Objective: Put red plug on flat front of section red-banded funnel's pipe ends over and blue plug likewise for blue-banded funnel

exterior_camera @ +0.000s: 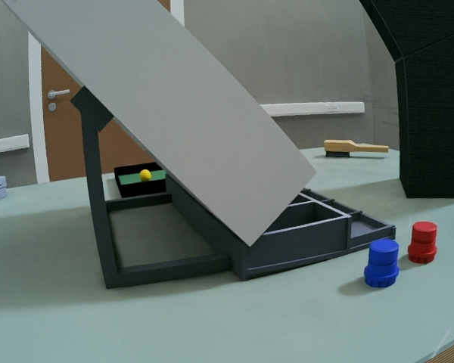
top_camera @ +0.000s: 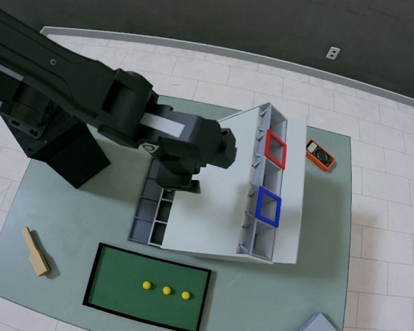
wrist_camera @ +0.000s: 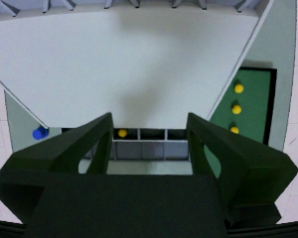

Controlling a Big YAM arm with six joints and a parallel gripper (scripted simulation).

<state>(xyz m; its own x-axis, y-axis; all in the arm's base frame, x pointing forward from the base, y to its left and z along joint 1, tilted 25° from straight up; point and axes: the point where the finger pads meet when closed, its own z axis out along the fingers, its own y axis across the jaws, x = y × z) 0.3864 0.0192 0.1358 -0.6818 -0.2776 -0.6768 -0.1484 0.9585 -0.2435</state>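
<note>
My gripper is now 60 mm past the green marble tray, 270 mm to the left of it and 400 mm above it. From my hand the other things lie so: sloped cover (10 mm ahead, 70 mm to the left, 200 mm below).
</note>
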